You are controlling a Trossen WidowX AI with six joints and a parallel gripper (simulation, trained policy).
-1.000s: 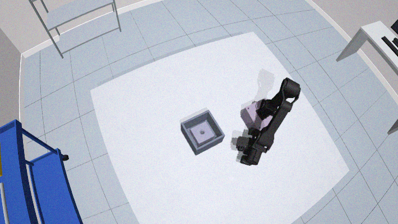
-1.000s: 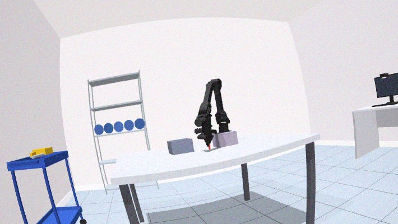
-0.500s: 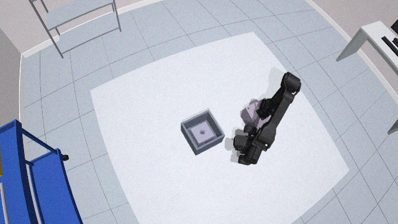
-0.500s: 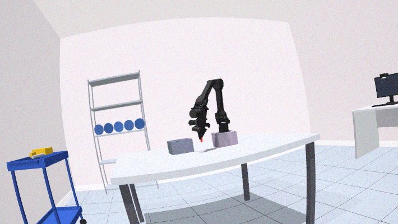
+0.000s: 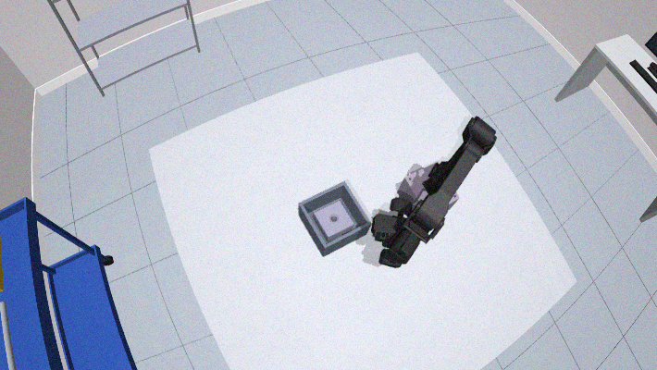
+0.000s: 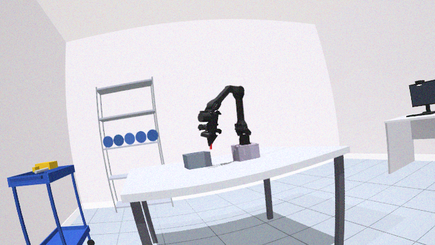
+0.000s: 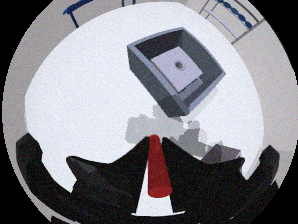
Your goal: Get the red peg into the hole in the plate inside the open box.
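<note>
My gripper tip is 6 cm short of the plate, 14 cm to the left of it and 9 cm above it. From my gripper tip the other things lie so: red peg (1 cm behind, 1 cm to the left, 2 cm above); grey box (6 cm ahead, 14 cm to the right, 11 cm below).
</note>
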